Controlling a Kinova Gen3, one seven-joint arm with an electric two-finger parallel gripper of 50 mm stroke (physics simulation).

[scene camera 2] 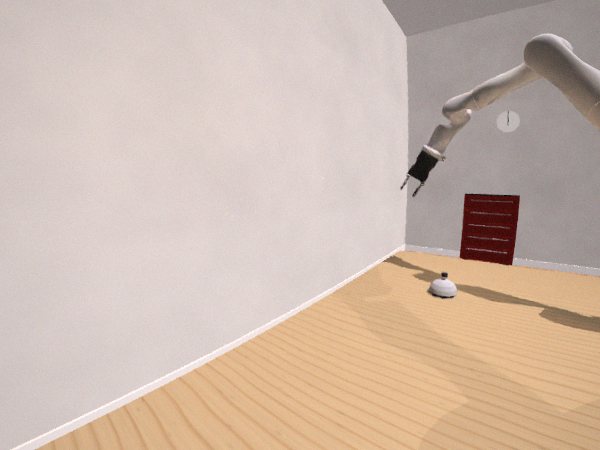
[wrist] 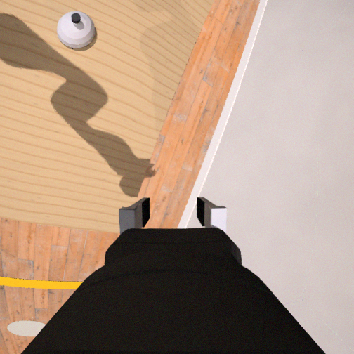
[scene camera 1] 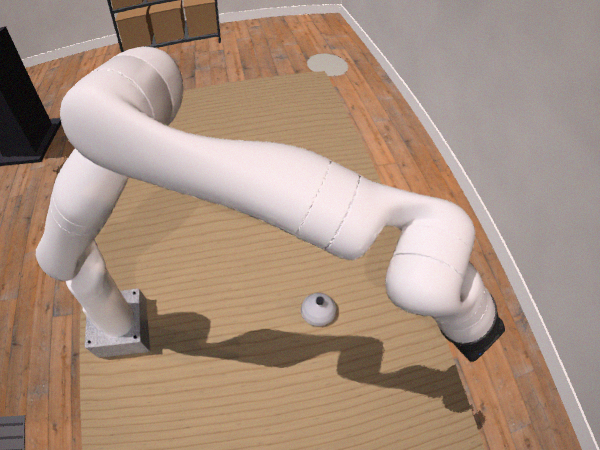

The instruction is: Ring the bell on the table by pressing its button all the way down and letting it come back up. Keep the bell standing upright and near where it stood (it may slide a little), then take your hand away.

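Frame: origin at the arm's base, x ahead, y up, z right, level; centimetres.
Seen in the pictures: gripper, fingertip midpoint: [scene camera 2: 407, 192]; arm's base, link origin: [scene camera 1: 116, 320].
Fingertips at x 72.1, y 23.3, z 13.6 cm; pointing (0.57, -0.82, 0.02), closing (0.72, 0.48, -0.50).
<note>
Offsets run from my fingertips to a thing's middle. Level surfaces: height alone.
A white domed bell @(dx -24.3, dy -26.8, dz -20.0 cm) [scene camera 1: 318, 312] [scene camera 2: 443, 288] [wrist: 75, 33] stands upright on the wood-grain table top @(dy -30.2 cm) [scene camera 1: 250, 410] [scene camera 2: 300, 390] [wrist: 40, 165]. Its small black button @(dx -24.3, dy -24.1, dz -20.0 cm) [scene camera 1: 320, 300] [scene camera 2: 444, 275] [wrist: 76, 18] sticks up at the top of the dome. My gripper [scene camera 2: 409, 192] [wrist: 173, 207] is open and empty. It hangs high above the table's level, off to one side of the bell and well apart from it. In scene camera 1 the fingers are hidden behind the wrist and the black gripper body.
A grey wall [scene camera 1: 540, 125] [scene camera 2: 200, 175] [wrist: 310, 150] rises close beyond the table edge on the gripper's side. The arm's base block [scene camera 1: 102, 345] stands on the table to the left in scene camera 1. A red cabinet [scene camera 2: 489, 230] and a shelf with boxes [scene camera 1: 166, 22] stand farther off.
</note>
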